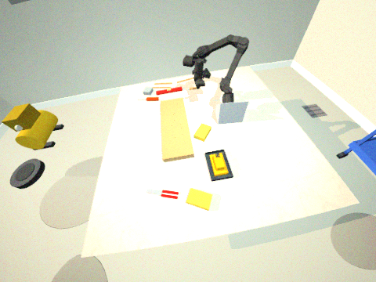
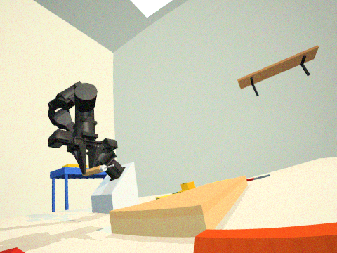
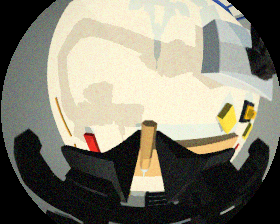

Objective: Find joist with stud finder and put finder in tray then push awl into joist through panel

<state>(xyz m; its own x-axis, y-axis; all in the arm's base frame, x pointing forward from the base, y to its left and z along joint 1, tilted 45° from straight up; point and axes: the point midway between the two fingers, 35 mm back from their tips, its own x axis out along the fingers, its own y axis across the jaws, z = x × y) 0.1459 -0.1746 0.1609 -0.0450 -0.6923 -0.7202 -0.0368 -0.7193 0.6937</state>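
Now: gripper tip 60 mm short of the awl. The rest, counted from my gripper tip: yellow stud finder: 550 mm to the left, 80 mm below, 10 mm ahead; then red level: 220 mm ahead, 200 mm to the right, 110 mm below; then grey block: 410 mm ahead, 240 mm to the right, 110 mm below.
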